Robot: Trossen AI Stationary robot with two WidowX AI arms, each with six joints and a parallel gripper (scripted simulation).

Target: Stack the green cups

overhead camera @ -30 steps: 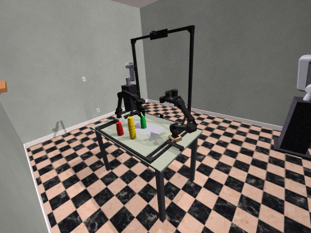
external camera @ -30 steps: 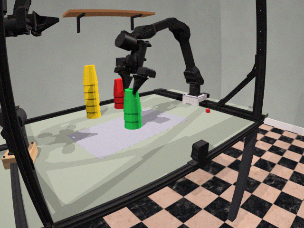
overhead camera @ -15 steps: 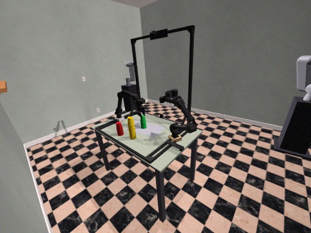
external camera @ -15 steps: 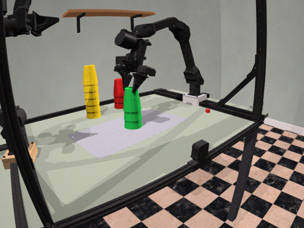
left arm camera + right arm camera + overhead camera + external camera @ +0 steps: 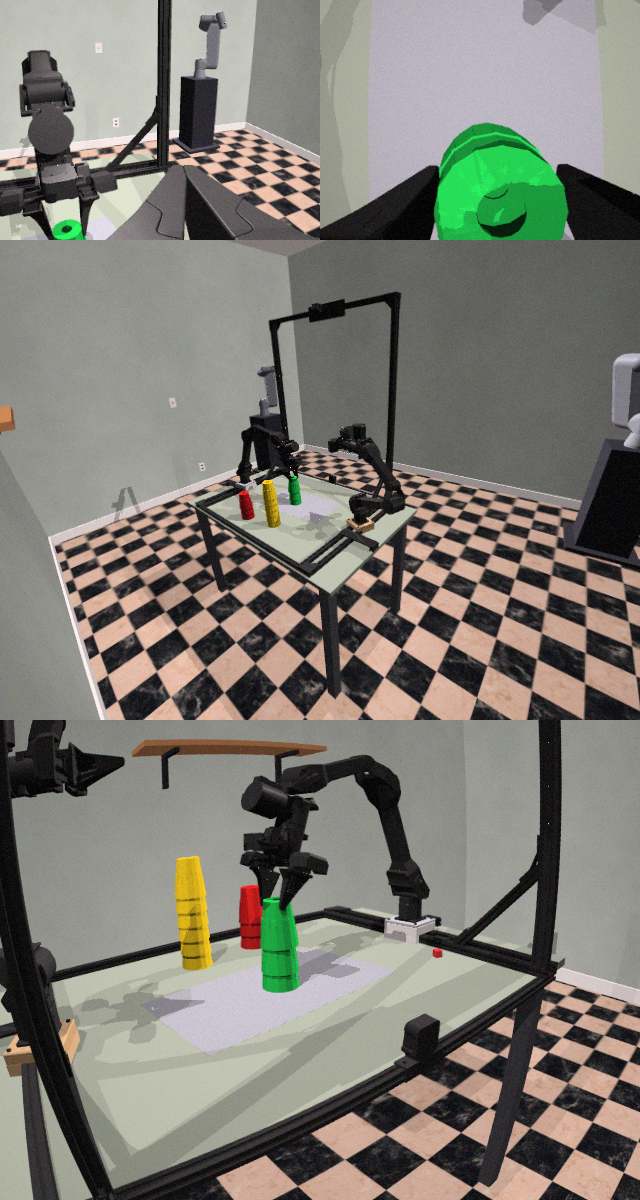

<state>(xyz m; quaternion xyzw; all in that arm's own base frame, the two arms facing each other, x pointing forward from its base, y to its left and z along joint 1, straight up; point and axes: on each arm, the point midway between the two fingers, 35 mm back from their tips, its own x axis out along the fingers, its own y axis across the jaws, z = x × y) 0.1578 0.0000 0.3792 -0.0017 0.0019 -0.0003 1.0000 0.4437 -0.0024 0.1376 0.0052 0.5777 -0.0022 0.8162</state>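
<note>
My right hand is 20 mm to the right of the grey mat and 190 mm above it. The rest, counted from my right hand: red cube (120 mm behind, 350 mm to the right, 180 mm below).
</note>
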